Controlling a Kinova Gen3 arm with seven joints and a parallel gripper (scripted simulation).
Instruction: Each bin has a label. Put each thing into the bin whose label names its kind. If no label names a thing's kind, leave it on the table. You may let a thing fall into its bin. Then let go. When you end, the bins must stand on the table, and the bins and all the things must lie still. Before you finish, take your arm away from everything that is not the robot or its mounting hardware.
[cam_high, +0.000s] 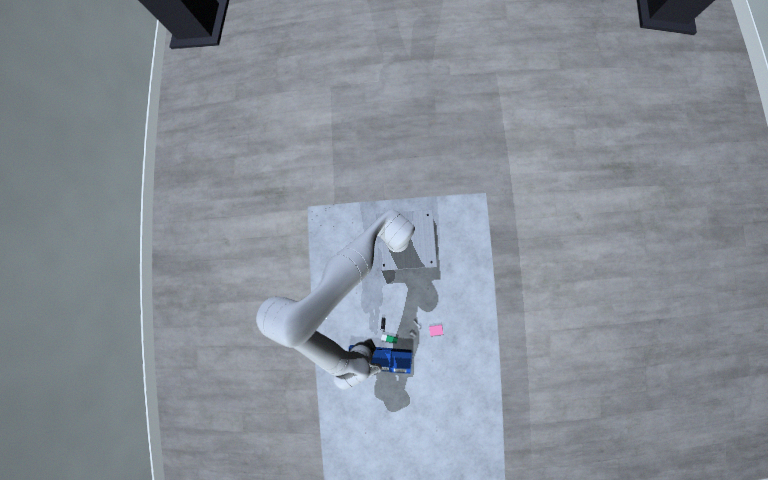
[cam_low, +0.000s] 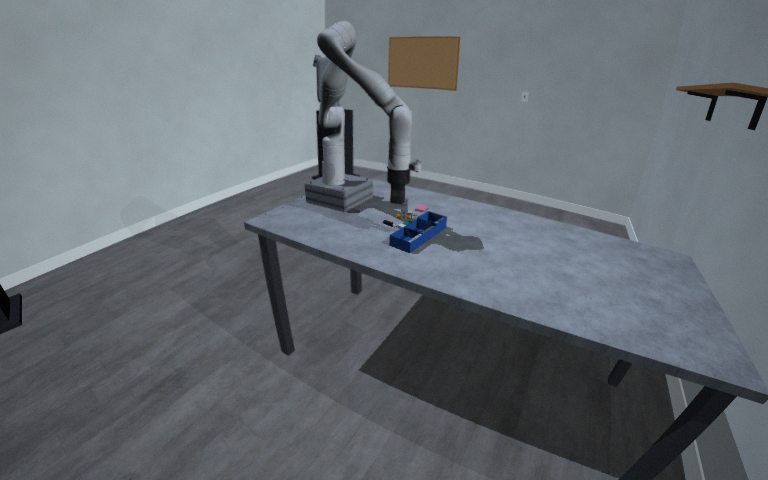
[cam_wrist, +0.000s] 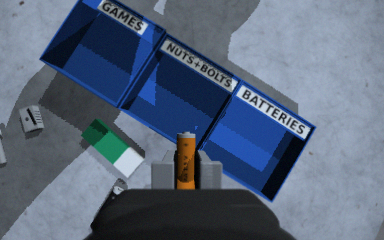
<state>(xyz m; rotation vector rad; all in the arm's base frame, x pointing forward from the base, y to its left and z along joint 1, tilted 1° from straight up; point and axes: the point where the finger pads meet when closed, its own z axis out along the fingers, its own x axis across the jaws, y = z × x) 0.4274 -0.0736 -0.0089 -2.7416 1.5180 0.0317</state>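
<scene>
Right now my hand is 9 cm past the black battery, 4 cm to the right of it and 8 cm above it. From my hand the other things lie so: grey block: 6 cm behind, 16 cm to the left, 8 cm below; grey rod: 10 cm behind, 18 cm to the left, 8 cm below; orange battery: 1 cm below.
</scene>
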